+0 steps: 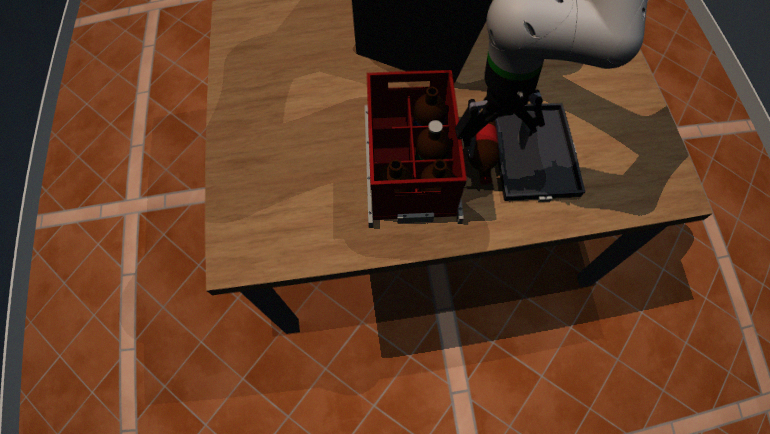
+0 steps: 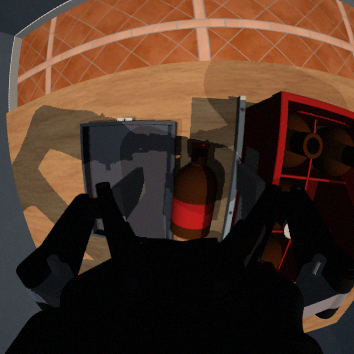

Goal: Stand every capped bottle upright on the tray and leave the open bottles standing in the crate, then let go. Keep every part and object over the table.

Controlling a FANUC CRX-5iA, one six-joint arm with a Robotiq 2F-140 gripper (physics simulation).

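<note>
A brown bottle with a red label and red cap [image 1: 485, 153] [image 2: 193, 212] lies on its side between the red crate [image 1: 417, 180] [image 2: 282, 135] and the dark tray [image 1: 544, 156] [image 2: 157, 200]. No bottle stands on the tray. In the crate stand a white-capped bottle [image 1: 432, 144] and several open brown bottles, one at the back [image 1: 429, 110] and two at the front, front left [image 1: 395, 171] and front right [image 1: 437, 172]. My gripper [image 1: 497, 142] [image 2: 189, 177] is open and empty above the lying bottle, one finger on its tray side, the other on its crate side.
A large black block [image 1: 415, 32] stands behind the crate. Pale metal rails [image 1: 368, 161] [image 2: 234, 200] run along the crate's sides. The narrow gap between crate and tray holds the lying bottle. The front edge of the wooden table [image 1: 280, 237] lies beyond the crate and tray.
</note>
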